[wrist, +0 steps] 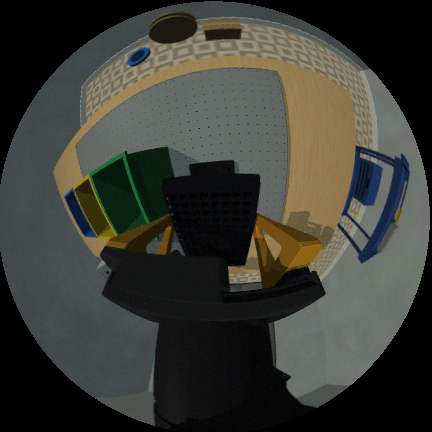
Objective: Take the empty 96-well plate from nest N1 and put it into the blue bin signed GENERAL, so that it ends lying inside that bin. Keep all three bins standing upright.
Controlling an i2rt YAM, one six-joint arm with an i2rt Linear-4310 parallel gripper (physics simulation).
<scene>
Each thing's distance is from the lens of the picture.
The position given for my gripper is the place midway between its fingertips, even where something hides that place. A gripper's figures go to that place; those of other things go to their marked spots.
my gripper (213, 217): 0.13 m
dark 96-well plate (213, 214): 0.12 m
</scene>
